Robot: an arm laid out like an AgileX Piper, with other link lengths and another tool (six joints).
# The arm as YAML. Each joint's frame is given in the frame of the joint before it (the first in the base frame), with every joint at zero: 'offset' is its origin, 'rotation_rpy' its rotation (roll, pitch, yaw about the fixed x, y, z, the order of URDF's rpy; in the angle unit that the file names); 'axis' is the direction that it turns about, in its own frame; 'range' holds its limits. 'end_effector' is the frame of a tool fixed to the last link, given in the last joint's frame.
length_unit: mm
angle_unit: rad
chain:
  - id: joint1
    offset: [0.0, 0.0, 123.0]
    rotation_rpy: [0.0, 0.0, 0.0]
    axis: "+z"
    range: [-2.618, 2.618]
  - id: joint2
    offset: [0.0, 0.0, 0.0]
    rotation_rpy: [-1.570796, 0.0, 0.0]
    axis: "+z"
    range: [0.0, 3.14]
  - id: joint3
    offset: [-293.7, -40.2, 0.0]
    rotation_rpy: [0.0, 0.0, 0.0]
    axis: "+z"
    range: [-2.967, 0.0]
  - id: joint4
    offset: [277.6, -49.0, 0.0]
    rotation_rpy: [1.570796, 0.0, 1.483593]
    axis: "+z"
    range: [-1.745, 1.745]
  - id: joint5
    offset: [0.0, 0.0, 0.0]
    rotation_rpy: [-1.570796, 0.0, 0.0]
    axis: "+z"
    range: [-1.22, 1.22]
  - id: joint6
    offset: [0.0, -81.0, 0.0]
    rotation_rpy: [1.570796, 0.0, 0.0]
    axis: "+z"
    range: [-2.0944, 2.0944]
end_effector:
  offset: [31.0, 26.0, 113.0]
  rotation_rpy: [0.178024, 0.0, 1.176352]
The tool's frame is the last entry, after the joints.
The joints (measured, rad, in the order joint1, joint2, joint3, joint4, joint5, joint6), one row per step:
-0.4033 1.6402 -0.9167 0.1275 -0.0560 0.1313
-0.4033 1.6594 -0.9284 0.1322 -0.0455 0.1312
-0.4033 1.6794 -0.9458 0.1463 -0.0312 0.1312
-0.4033 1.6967 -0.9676 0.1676 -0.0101 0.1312
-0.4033 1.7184 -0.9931 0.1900 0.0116 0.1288
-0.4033 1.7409 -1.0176 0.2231 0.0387 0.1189
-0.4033 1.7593 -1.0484 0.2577 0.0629 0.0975
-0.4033 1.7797 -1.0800 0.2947 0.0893 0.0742
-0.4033 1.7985 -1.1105 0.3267 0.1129 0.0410
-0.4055 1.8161 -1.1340 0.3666 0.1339 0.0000
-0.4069 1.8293 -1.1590 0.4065 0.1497 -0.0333
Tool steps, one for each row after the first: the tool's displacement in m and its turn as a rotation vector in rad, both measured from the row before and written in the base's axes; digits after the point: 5 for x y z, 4 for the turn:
0.00217 -0.00057 -0.00553 0.0112 0.0147 -0.0017
0.00339 -0.00079 -0.00405 0.0180 0.0105 -0.0069
0.00392 -0.00055 -0.00194 0.0239 0.0076 -0.0102
0.00481 -0.00076 -0.00270 0.0238 0.0089 -0.0088
0.00406 0.00013 -0.00410 0.0299 0.0138 -0.0091
0.00581 -0.00062 0.00036 0.0178 0.0042 -0.0023
0.00585 -0.00014 -0.00049 0.0204 0.0062 -0.0007
0.00547 -0.00023 -0.00017 0.0085 0.0070 0.0091
0.00377 -0.00037 -0.00179 0.0103 0.0088 0.0081
0.00513 -0.00051 0.00182 0.0110 -0.0036 0.0033

